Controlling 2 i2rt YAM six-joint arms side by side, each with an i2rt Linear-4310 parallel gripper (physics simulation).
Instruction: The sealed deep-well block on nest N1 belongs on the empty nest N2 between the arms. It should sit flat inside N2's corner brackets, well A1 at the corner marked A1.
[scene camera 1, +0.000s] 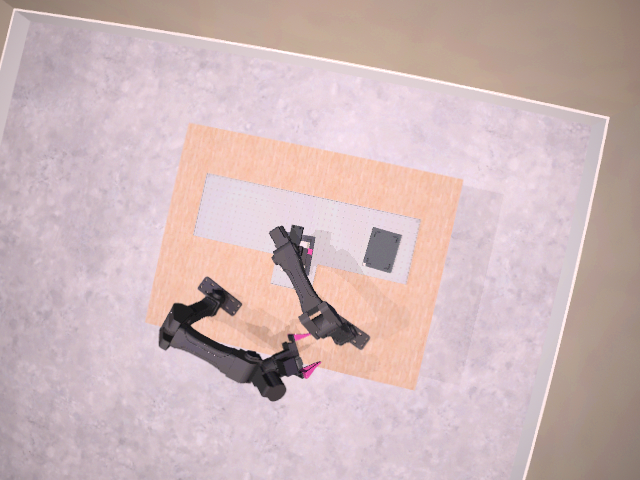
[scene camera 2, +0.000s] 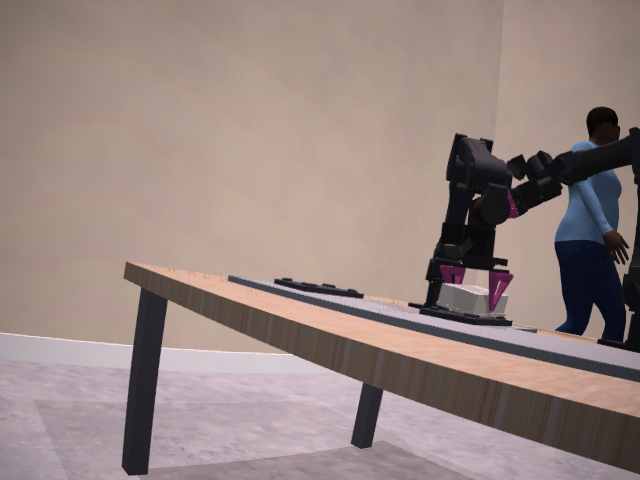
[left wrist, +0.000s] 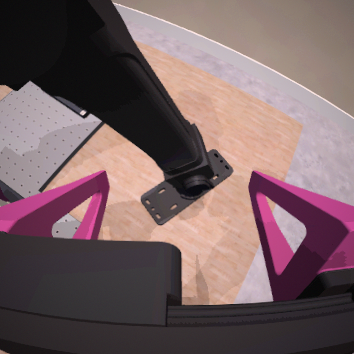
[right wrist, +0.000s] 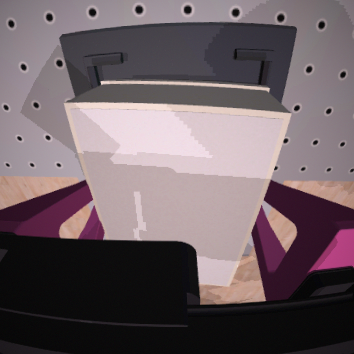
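Seen in the pictures: left gripper, fingertip midpoint: (scene camera 1: 316, 347) (left wrist: 178, 178); right gripper, fingertip midpoint: (right wrist: 177, 178); left arm's base at its link origin: (scene camera 1: 220, 296) (scene camera 2: 639, 351); right arm's base at its link origin: (left wrist: 188, 184).
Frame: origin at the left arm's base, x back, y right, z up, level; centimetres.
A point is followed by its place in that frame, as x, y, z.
The sealed deep-well block (scene camera 1: 305, 244) @(-40.5, 16.7, 7.5) (scene camera 2: 465, 299) @(-39.2, 11.8, 5.3) (right wrist: 175, 200) @(-36.0, 15.2, 7.3), pale with a flat top, is at the dark nest N2 (scene camera 1: 312, 239) @(-43.6, 17.4, 2.5) (scene camera 2: 465, 316) @(-40.5, 8.9, 2.5) (right wrist: 175, 45) @(-41.4, 12.7, 2.5). My right gripper (scene camera 1: 308, 250) (scene camera 2: 473, 295) @(-34.7, 15.9, 3.8) (right wrist: 177, 178) @(-34.7, 15.9, 3.8) is shut on the block, one pink finger at each side. Two far corner brackets show beyond the block in the right wrist view; the near ones are hidden. I cannot tell whether it sits flat, and no A1 mark is readable. Nest N1 (scene camera 1: 382, 250) @(-57.2, 42.9, 2.4) (scene camera 2: 317, 287) @(-59.9, 35.5, 2.5) is empty. My left gripper (scene camera 1: 314, 349) @(-16.6, 41.8, 26.5) is open and empty, away from the block.
The perforated grey board (scene camera 1: 232, 206) @(-34.2, -18.4, 1.3) (left wrist: 30, 130) @(-51.3, 28.3, 1.3) lies on the wooden table (scene camera 1: 248, 147) @(-58.4, -28.7, 0.0) (scene camera 2: 206, 289) @(-83.7, 16.9, 0.0). The right arm's base plate (scene camera 1: 360, 338) @(-22.7, 58.0, 1.0) (left wrist: 162, 205) @(-20.8, 44.2, 1.0) is beneath the left wrist view. The right arm reaches across between the left gripper and N2. A person (scene camera 2: 589, 222) stands behind the table.
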